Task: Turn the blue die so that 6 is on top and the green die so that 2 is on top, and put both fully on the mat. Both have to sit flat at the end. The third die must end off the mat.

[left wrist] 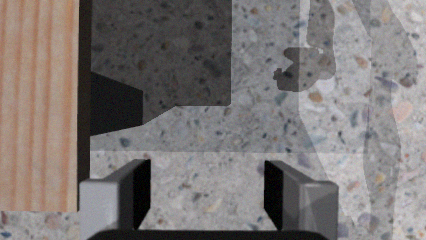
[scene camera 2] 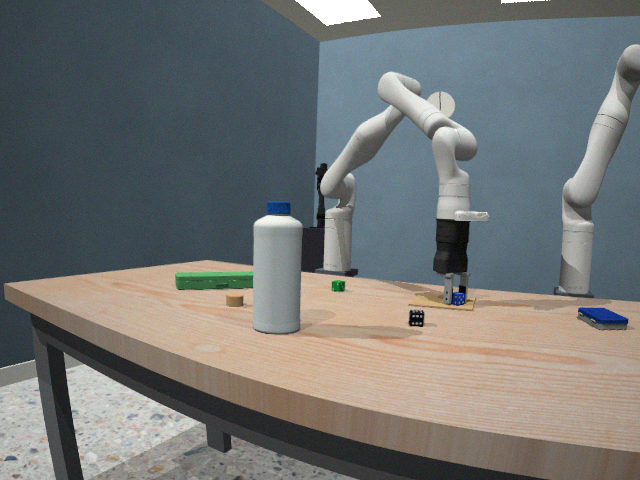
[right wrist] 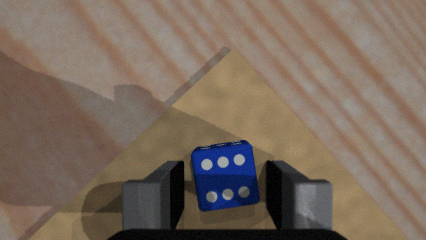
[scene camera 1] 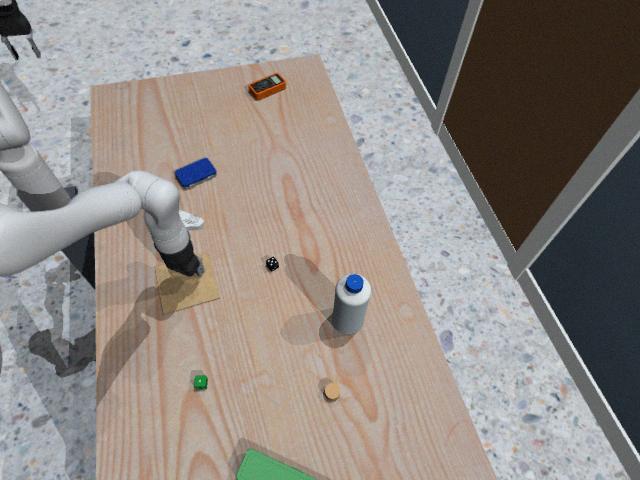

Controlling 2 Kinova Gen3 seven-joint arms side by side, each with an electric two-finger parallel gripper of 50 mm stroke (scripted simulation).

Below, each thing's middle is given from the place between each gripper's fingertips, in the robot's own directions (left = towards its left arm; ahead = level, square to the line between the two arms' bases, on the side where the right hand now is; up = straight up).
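My right hand point(scene camera 2: 454, 302): 1 cm above blue die point(right wrist: 225, 176). From my right hand: tan mat point(scene camera 1: 177, 291) 3 cm to the right, 2 cm behind, 2 cm below; blue box point(scene camera 1: 193, 174) 32 cm to the left, 4 cm ahead, 1 cm below; white bottle point(scene camera 2: 277, 255) 36 cm ahead, 22 cm to the right, 7 cm above. By its middle, blue die nearer to my right hand than to my left hand.
From my left hand: blue box 41 cm ahead, 40 cm to the right, 17 cm below; blue die 38 cm ahead, 72 cm to the right, 16 cm below; tan mat 35 cm ahead, 75 cm to the right, 18 cm below; white bottle 73 cm ahead, 94 cm to the right, 8 cm below. Going by their middles, of the things named here, white bottle farthest from my left hand.
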